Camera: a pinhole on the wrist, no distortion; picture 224 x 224 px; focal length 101.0 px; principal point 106.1 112.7 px. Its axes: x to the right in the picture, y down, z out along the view. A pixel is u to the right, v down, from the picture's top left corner.
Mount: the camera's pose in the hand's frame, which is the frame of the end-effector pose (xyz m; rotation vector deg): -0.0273 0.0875 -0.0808 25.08 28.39 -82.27
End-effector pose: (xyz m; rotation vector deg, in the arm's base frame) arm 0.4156 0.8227 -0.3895 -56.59 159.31 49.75
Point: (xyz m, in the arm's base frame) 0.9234 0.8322 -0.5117
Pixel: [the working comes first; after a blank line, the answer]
In the camera's frame: 0.2698 -0.3904 0.3346

outside the picture
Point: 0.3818 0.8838 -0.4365
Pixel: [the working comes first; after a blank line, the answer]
In the camera's frame: -0.0446 0.0247 0.1600

77.9 128.3
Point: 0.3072 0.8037 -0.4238
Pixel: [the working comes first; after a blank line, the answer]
In the camera's frame: -0.0128 0.1257 0.1296

96.1 210.6
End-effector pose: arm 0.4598 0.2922 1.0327 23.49 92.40 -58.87
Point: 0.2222 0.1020 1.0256
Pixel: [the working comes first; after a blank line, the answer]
In the camera's frame: 0.2602 0.1221 0.2847

198.4 156.0
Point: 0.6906 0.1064 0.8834
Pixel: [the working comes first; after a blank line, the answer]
In the camera's frame: -0.2291 0.1363 0.2914

26.7 160.0
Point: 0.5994 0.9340 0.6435
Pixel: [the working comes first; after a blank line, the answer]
In the camera's frame: -0.2279 0.2300 -0.5700

behind the camera
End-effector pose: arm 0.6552 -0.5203 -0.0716 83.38 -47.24 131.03
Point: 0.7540 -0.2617 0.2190
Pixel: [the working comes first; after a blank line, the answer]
In the camera's frame: 0.3216 0.1924 0.3286

205.0 171.9
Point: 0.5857 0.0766 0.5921
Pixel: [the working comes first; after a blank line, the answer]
In the camera's frame: 0.7045 0.5601 0.3420

outside the picture
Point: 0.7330 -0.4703 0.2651
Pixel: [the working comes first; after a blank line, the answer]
In the camera's frame: 0.1205 0.2656 0.3461

141.3 190.2
